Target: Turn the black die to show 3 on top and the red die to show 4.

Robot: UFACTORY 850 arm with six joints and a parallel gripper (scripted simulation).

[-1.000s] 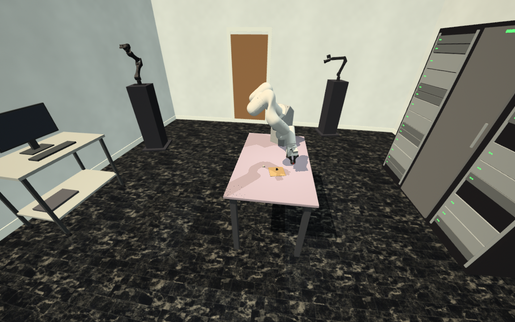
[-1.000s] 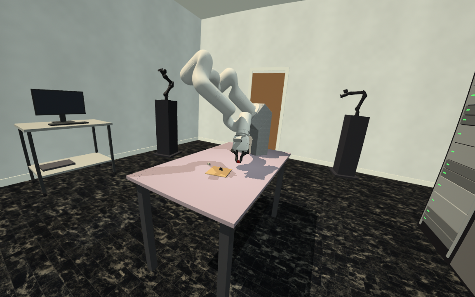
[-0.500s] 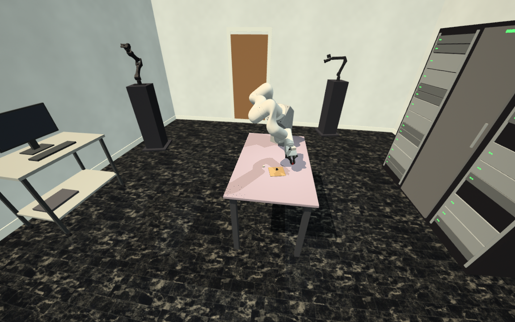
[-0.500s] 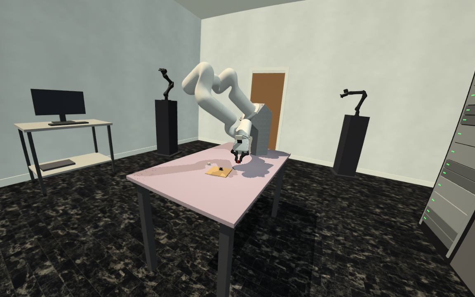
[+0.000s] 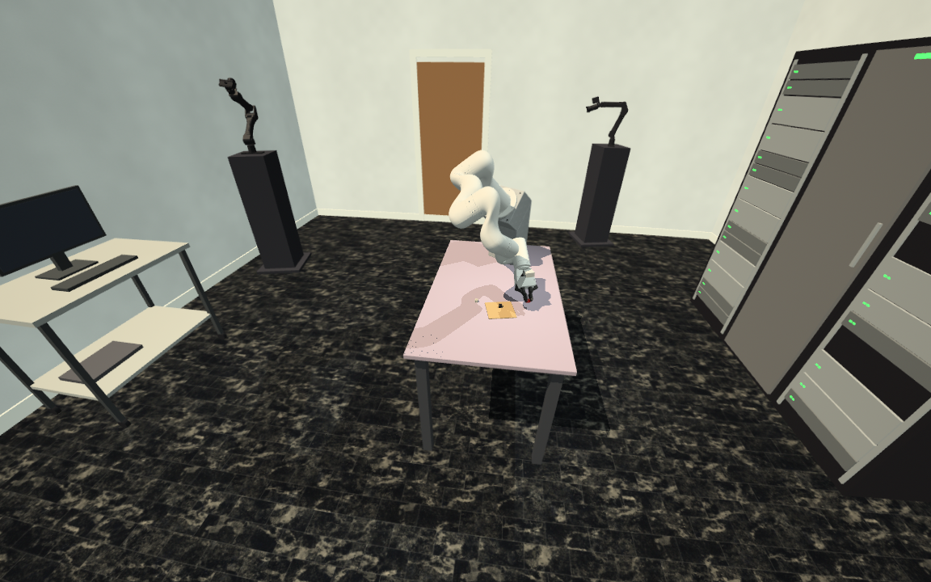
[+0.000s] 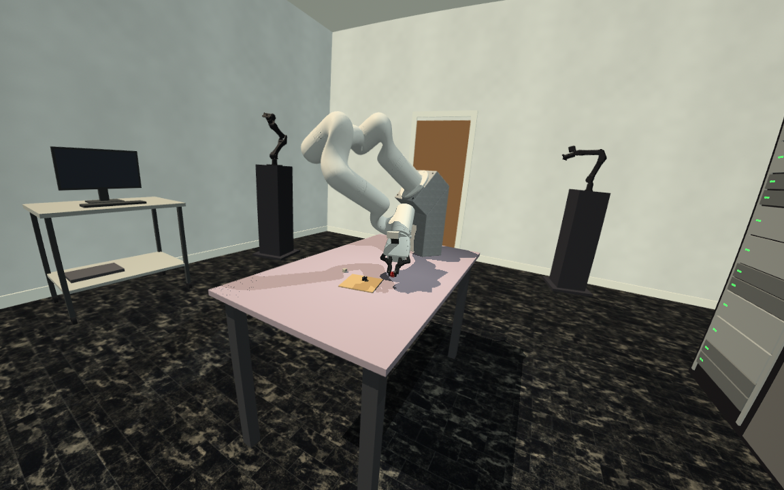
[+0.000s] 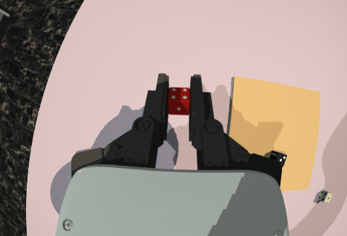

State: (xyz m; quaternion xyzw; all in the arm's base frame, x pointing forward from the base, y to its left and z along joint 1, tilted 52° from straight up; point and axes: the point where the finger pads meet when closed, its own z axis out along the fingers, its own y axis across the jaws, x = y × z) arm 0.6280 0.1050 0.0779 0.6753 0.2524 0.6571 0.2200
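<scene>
The black die lies 13 cm to the right of my hand, 7 cm below it and 5 cm behind it. Also, from my hand: mat 13 cm to the right, 8 cm below, 2 cm behind; red die 2 cm below, 1 cm ahead; white die 24 cm to the right, 11 cm behind, 8 cm below.
</scene>
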